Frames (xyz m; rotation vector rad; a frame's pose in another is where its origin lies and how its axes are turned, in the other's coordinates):
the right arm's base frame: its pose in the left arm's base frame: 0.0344 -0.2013 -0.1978 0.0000 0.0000 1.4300
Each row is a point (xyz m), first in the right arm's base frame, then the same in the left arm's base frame.
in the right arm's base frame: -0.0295 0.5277 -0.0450
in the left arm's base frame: -0.4922 -0.1565 -0.2428
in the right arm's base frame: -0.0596 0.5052 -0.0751
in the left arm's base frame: -0.4742 -0.1894 -0.2729
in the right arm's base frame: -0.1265 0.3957 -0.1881
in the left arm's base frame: -0.3751 -0.2710 -0.3859
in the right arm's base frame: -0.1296 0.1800 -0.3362
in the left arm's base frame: -0.1620 -0.3044 -0.5340
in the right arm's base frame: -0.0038 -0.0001 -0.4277
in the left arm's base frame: 0.0340 -0.2051 -0.6255
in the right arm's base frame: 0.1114 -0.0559 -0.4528
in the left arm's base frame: 0.1054 -0.0988 -0.6506
